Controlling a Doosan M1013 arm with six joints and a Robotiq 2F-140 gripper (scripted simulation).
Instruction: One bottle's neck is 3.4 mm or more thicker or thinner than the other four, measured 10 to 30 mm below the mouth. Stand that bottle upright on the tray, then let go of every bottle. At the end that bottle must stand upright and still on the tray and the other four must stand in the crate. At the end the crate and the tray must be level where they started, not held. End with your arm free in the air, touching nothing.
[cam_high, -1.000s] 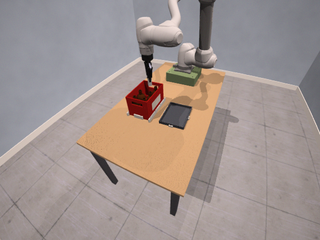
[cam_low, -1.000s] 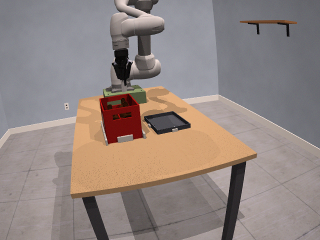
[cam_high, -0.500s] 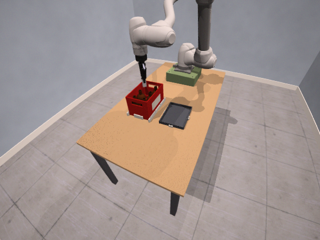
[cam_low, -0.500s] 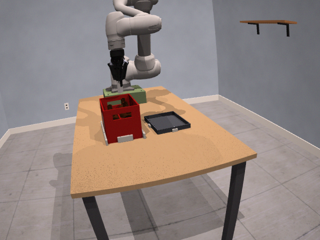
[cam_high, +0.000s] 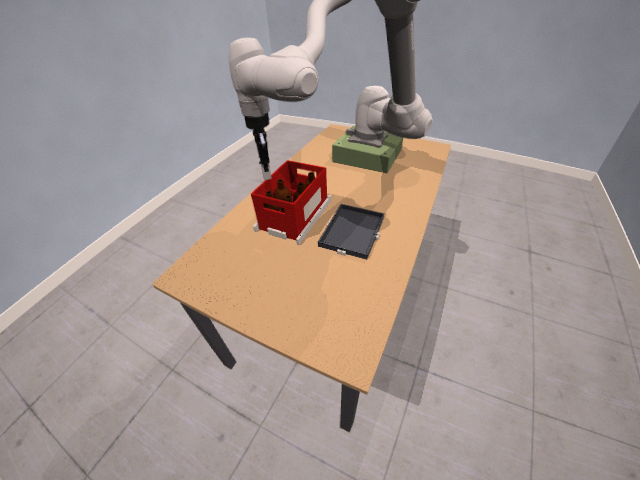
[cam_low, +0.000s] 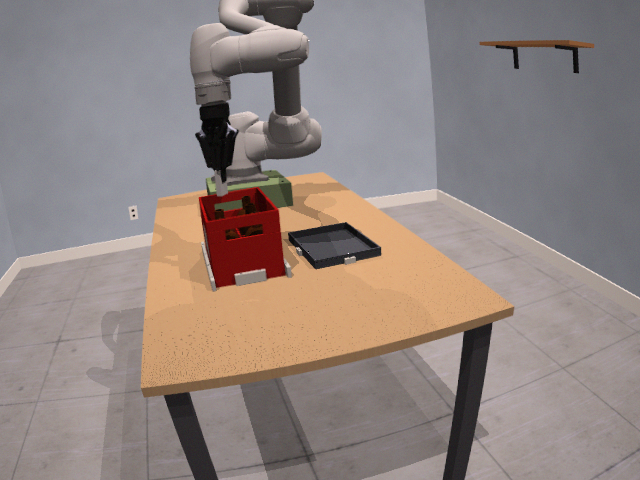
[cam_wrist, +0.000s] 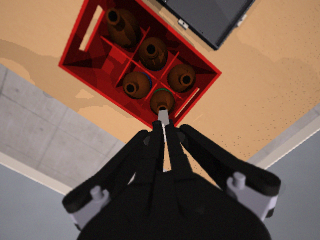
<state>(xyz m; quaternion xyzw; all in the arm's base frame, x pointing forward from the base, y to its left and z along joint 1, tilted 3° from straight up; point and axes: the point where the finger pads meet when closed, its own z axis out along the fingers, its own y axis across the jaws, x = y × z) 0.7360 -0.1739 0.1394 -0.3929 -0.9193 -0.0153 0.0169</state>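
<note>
My gripper is now 170 mm above the glass bottle and 10 mm to the left of it. The rest, counted from my hand: dark grey tray: 300 mm to the left, 240 mm below, 80 mm behind; red crate: 170 mm below, 90 mm behind, 40 mm to the left.
</note>
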